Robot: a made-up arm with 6 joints. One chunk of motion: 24 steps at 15 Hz.
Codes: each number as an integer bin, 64 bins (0 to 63) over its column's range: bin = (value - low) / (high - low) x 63, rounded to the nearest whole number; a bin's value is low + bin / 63 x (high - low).
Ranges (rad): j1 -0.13..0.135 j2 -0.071..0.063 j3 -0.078..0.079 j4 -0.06..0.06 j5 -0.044..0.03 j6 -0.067..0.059
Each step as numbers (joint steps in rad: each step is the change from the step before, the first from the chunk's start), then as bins.
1 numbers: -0.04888 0.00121 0.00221 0.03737 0.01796 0.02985
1 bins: 19 34 32 51 53 48
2 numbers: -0.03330 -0.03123 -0.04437 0.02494 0.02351 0.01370
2 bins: 23 19 13 45 57 40
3 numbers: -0.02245 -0.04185 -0.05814 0.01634 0.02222 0.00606
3 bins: 26 14 8 40 56 37
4 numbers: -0.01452 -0.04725 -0.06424 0.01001 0.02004 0.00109
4 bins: 27 11 6 37 55 34
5 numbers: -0.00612 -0.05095 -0.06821 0.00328 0.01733 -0.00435
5 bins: 29 9 4 33 52 31
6 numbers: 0.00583 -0.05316 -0.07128 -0.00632 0.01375 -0.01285
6 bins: 32 8 3 28 49 27
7 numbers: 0.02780 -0.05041 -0.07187 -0.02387 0.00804 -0.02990
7 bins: 38 10 2 19 44 19
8 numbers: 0.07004 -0.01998 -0.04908 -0.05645 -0.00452 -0.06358
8 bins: 48 24 12 2 34 2
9 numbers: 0.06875 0.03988 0.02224 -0.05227 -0.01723 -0.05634
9 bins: 47 52 40 4 23 5
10 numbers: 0.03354 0.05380 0.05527 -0.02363 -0.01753 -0.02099
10 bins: 39 59 53 19 23 23
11 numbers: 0.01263 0.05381 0.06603 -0.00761 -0.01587 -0.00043
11 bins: 34 59 58 28 24 33
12 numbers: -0.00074 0.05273 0.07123 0.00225 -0.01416 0.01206
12 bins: 31 58 60 33 25 40
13 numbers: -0.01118 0.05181 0.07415 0.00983 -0.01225 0.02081
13 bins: 28 58 61 37 27 44
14 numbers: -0.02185 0.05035 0.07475 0.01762 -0.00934 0.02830
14 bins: 26 57 61 41 30 48
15 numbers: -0.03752 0.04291 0.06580 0.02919 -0.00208 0.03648
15 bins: 22 54 58 47 36 52
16 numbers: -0.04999 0.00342 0.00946 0.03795 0.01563 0.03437
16 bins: 19 35 35 51 51 51
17 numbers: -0.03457 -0.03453 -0.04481 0.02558 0.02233 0.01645
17 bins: 23 17 13 45 56 42
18 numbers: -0.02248 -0.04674 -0.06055 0.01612 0.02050 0.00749
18 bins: 26 11 7 40 55 37
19 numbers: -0.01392 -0.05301 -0.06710 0.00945 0.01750 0.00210
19 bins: 28 8 4 36 52 35
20 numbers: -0.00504 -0.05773 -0.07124 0.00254 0.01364 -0.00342
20 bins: 30 6 3 33 49 32
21 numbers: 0.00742 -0.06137 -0.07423 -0.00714 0.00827 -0.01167
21 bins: 33 5 2 28 45 28
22 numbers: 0.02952 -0.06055 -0.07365 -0.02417 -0.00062 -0.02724
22 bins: 38 5 2 19 37 20
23 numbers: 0.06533 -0.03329 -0.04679 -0.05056 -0.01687 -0.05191
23 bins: 46 18 13 5 23 8
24 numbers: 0.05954 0.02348 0.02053 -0.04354 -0.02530 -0.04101
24 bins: 45 44 40 9 16 13
